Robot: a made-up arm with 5 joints.
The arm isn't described. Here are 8 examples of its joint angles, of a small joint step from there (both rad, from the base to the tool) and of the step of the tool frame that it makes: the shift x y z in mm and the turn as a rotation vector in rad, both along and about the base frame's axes.
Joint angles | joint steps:
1: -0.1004 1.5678 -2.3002 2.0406 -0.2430 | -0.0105 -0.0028 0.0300 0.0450 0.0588
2: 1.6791 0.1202 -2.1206 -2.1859 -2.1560 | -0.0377 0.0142 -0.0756 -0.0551 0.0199
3: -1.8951 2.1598 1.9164 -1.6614 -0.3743 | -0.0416 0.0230 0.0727 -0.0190 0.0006
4: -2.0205 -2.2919 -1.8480 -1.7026 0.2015 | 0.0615 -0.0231 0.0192 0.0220 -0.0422
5: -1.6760 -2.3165 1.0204 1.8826 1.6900 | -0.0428 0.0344 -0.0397 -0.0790 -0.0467
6: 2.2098 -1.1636 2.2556 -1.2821 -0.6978 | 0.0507 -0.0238 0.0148 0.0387 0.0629
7: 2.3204 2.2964 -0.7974 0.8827 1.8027 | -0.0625 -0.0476 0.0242 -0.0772 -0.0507
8: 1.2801 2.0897 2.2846 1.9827 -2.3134 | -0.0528 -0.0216 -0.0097 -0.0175 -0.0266
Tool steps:
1: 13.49 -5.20 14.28 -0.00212 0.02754 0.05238
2: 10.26 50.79 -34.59 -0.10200 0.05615 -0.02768
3: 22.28 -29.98 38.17 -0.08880 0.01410 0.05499
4: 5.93 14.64 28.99 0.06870 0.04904 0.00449
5: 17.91 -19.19 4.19 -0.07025 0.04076 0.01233
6: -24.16 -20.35 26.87 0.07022 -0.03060 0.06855
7: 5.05 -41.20 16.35 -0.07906 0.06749 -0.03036
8: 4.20 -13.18 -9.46 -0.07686 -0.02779 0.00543
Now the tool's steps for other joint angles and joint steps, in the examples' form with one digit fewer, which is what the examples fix.
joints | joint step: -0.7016 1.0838 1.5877 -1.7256 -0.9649 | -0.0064 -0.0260 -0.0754 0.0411 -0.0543
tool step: 9.0 40.7 47.8 -0.0755 0.0737 -0.0824
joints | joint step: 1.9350 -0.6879 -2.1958 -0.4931 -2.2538 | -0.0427 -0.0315 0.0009 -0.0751 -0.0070
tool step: -16.2 28.1 5.8 -0.0131 0.0375 -0.0280
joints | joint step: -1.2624 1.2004 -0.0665 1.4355 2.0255 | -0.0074 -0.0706 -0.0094 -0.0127 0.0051
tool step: 38.0 6.3 -3.5 -0.0014 0.0727 0.0037
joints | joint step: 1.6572 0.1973 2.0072 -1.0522 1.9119 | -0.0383 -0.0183 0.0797 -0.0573 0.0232
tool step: 7.9 3.9 25.1 0.0534 -0.0604 -0.0583
